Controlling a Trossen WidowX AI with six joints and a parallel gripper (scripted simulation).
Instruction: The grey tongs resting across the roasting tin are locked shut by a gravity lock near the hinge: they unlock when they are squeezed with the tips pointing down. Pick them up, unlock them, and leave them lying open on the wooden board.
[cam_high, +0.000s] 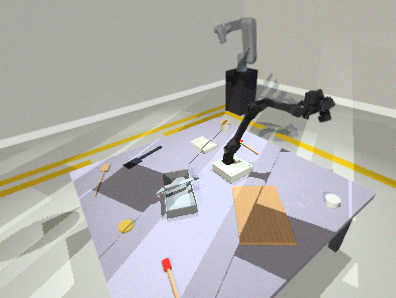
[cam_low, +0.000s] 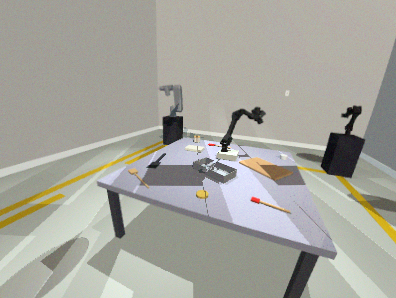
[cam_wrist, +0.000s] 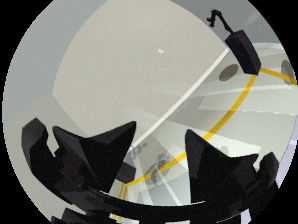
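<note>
Right now my gripper tip is 940 mm short of the roasting tin, 260 mm to the left of it and 330 mm above it. From my gripper tip the other things lie so: black scraper: 950 mm ahead, 750 mm to the right, 350 mm below; white puck: 380 mm ahead, 300 mm to the left, 340 mm below; wooden board: 700 mm ahead, 110 mm to the left, 350 mm below.
</note>
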